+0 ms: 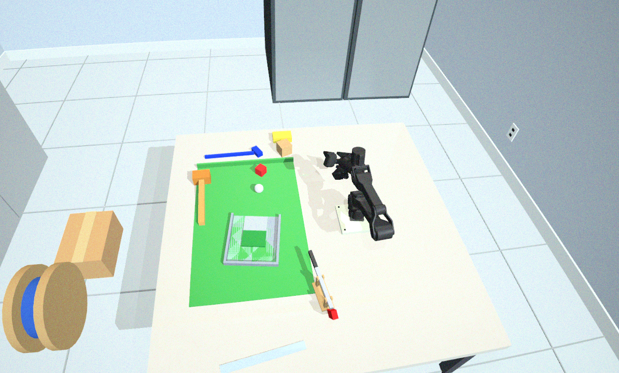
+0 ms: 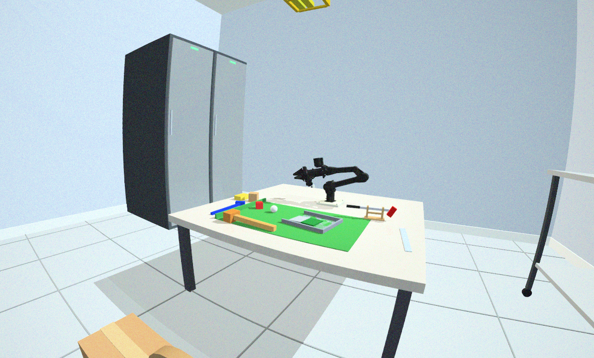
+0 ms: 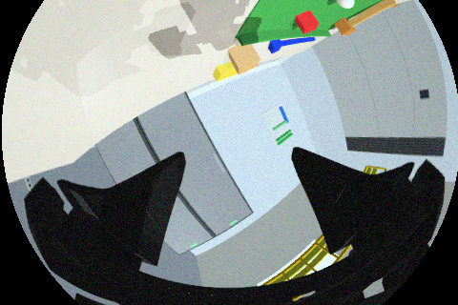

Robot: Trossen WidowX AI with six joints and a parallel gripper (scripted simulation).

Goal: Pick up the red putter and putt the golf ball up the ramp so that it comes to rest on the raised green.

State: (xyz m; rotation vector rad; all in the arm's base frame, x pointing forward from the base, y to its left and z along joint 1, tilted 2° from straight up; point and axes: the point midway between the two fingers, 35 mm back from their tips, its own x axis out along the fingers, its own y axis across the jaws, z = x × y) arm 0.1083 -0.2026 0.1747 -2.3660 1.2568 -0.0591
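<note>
The red putter lies 2 cm ahead of my gripper tip, 60 cm to the left of it and 11 cm below it. Round my gripper tip: white golf ball 32 cm ahead, 11 cm to the left, 15 cm below; tan block 22 cm ahead, 17 cm to the right, 14 cm below; red cube 33 cm ahead, 1 cm to the right, 15 cm below.
</note>
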